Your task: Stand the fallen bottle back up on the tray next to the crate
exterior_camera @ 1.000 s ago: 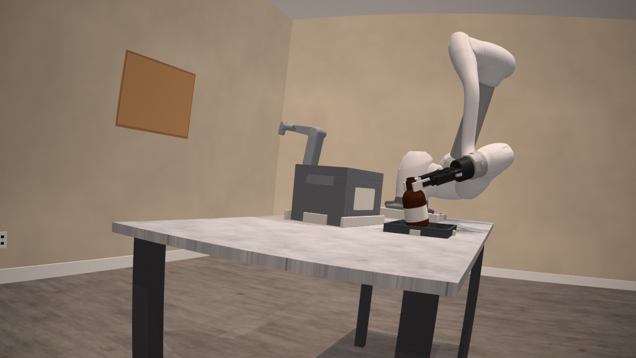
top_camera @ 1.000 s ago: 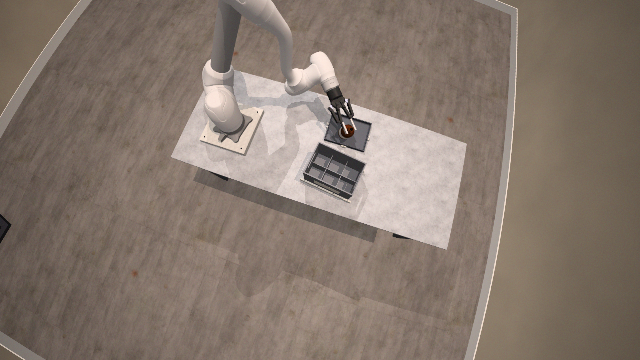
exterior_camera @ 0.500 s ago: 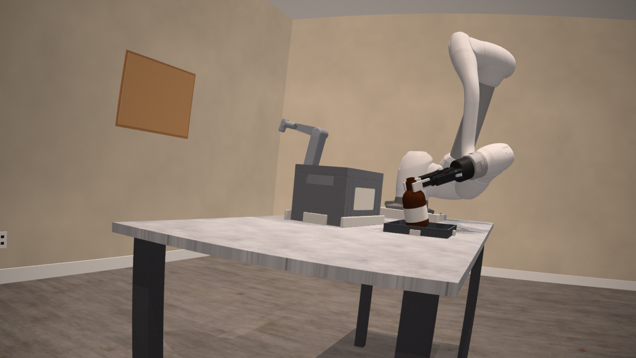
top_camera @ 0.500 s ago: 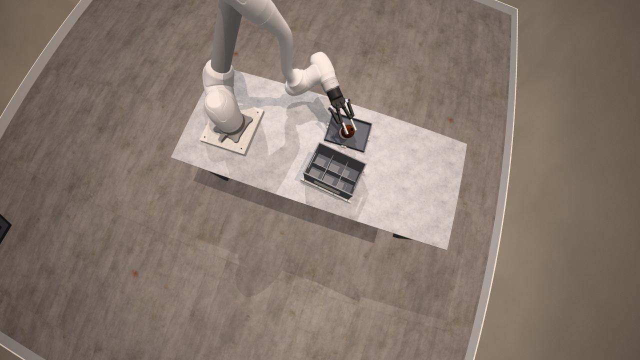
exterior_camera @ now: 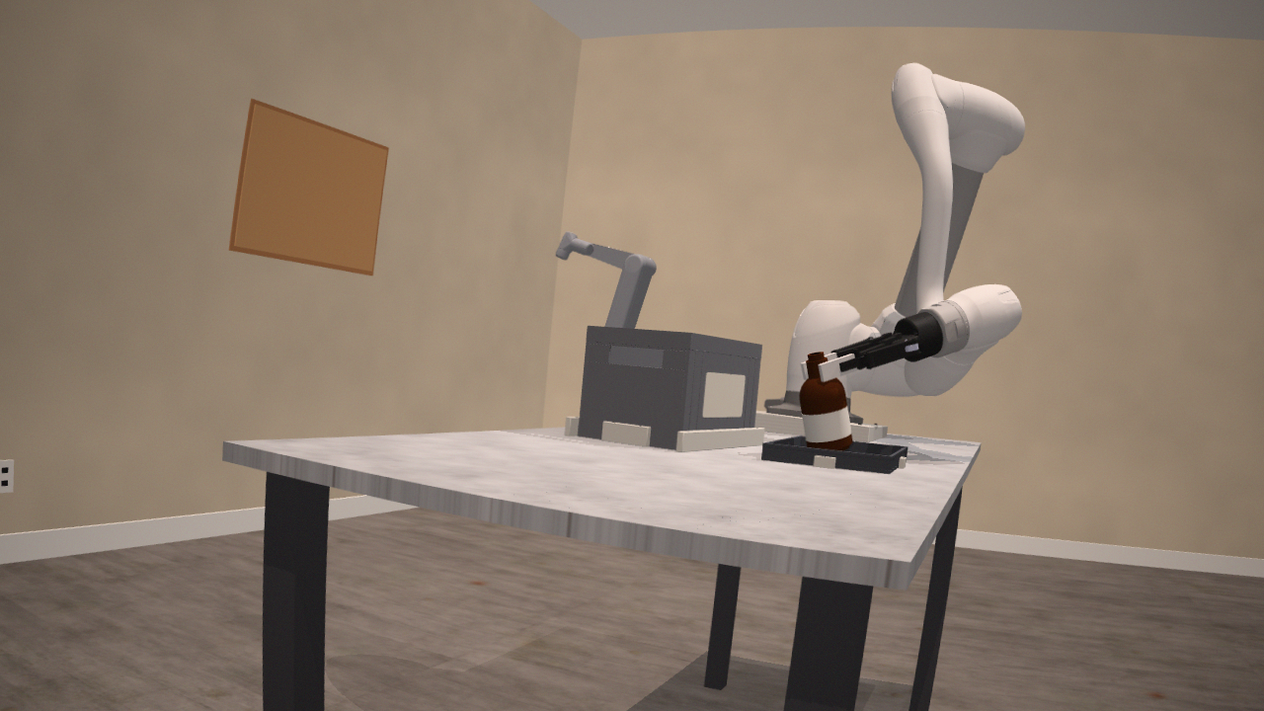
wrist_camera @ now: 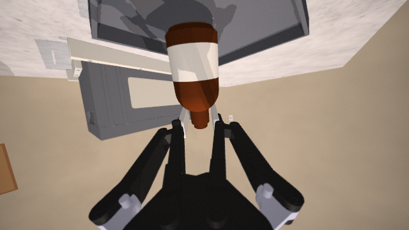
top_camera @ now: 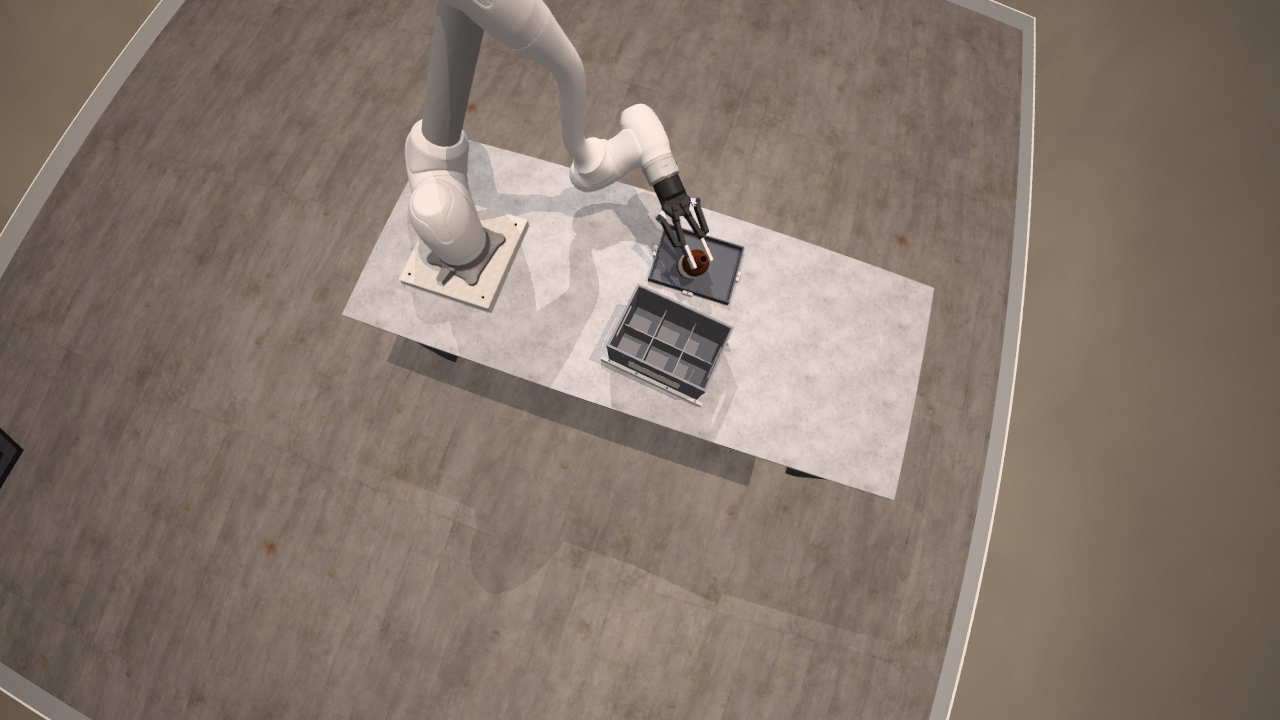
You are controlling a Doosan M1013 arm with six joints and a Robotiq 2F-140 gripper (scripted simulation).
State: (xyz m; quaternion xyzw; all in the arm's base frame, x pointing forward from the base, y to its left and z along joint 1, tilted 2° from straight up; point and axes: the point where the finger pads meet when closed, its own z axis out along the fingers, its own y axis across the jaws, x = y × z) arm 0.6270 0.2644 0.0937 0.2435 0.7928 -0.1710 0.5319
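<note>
Right now the brown bottle is 50 mm below my hand. From my hand the other things lie so: grey crate: 250 mm to the right, 60 mm below, 40 mm ahead; dark tray: 130 mm below, 30 mm to the left.
</note>
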